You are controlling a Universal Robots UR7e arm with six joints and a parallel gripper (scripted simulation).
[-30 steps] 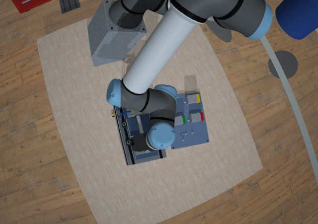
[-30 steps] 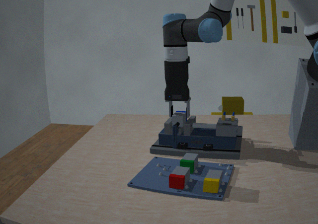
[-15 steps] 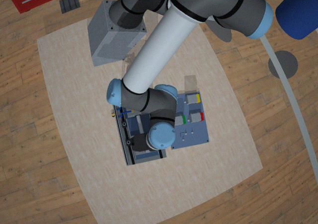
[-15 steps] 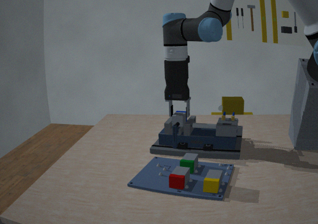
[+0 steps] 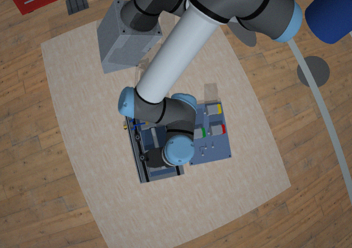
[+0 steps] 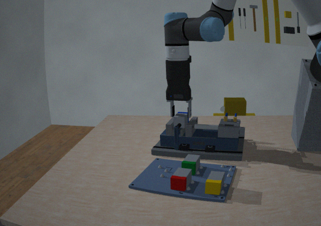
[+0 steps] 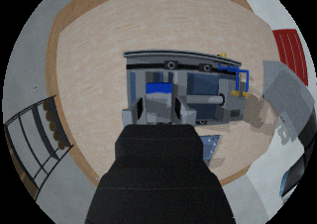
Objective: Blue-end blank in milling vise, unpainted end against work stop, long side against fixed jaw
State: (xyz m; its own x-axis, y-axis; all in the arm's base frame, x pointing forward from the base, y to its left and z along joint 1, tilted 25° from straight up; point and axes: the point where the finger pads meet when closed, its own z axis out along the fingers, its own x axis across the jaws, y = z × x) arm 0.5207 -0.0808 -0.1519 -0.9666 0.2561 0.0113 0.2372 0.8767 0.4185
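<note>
My gripper is now 5 cm above the fixed jaw, 3 cm short of it and 1 cm to the left of it. Round my hand: milling vise 9 cm below, 7 cm behind, 2 cm to the left; then blue plate 24 cm to the left, 12 cm below, 2 cm behind; then green-ended blank 19 cm to the left, 10 cm below, 3 cm behind.
</note>
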